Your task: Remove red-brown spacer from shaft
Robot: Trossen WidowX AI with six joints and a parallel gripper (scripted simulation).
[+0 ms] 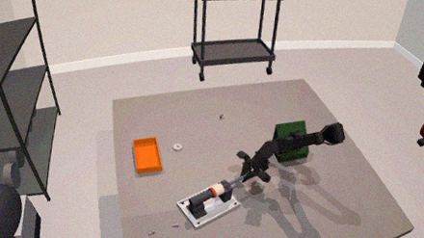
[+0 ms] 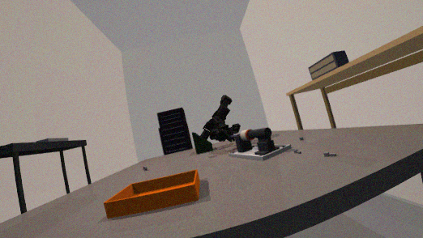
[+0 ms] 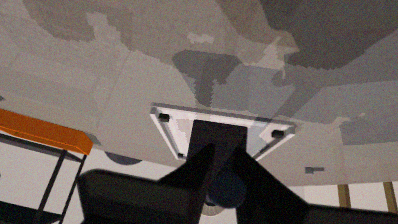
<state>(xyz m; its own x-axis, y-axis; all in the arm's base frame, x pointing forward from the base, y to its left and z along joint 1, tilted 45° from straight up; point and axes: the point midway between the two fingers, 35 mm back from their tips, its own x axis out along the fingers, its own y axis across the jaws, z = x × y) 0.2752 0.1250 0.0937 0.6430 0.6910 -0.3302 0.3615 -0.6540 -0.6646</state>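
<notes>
Now: gripper tip 60 mm short of the dark shaft, 20 mm to the right of it and 20 mm below it. Round my gripper tip: cream spacer 120 mm ahead, 50 mm to the left, 20 mm above; red-brown spacer 140 mm ahead, 60 mm to the left, 20 mm above; orange tray 390 mm ahead, 270 mm to the right, 50 mm below.
</notes>
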